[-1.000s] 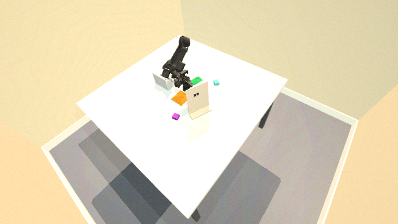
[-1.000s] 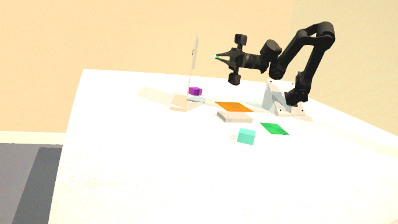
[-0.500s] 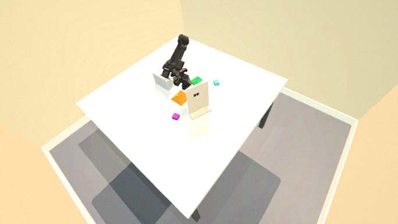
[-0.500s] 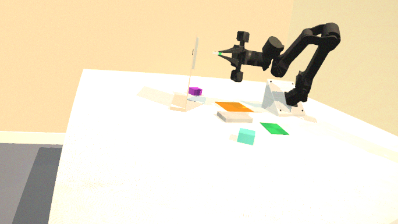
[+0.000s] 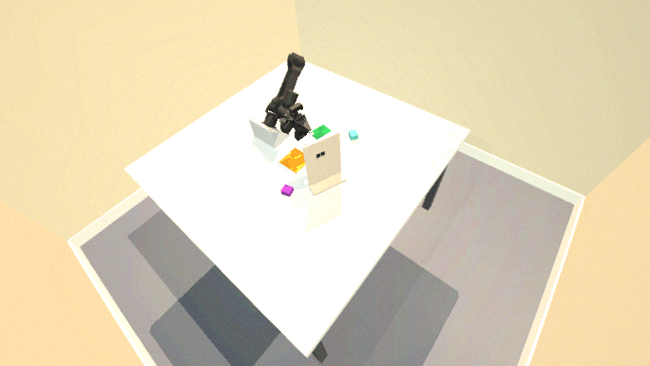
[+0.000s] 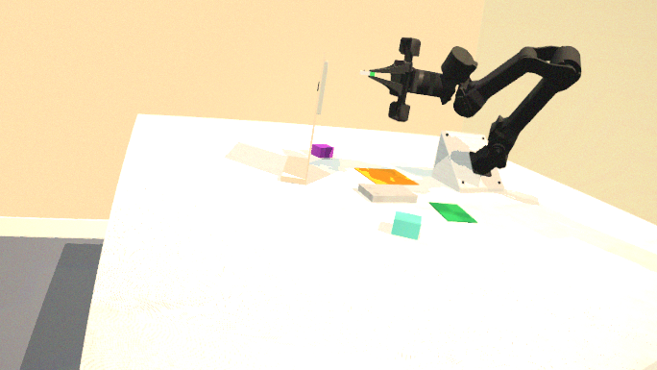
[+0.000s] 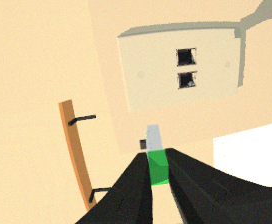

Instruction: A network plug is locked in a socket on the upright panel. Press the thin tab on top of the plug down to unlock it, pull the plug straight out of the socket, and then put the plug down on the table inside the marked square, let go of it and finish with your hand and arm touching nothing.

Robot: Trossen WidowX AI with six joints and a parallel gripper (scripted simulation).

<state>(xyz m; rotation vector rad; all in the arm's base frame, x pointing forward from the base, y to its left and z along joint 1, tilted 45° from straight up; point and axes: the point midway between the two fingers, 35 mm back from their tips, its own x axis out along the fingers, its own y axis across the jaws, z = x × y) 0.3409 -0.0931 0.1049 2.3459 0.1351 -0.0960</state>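
My gripper tip is now 110 mm past the orange square, 40 mm to the left of it and 240 mm above it. From my gripper tip the other things lie so: beige panel: 100 mm ahead, 30 mm to the right, 120 mm below; then network plug: right at my gripper tip.
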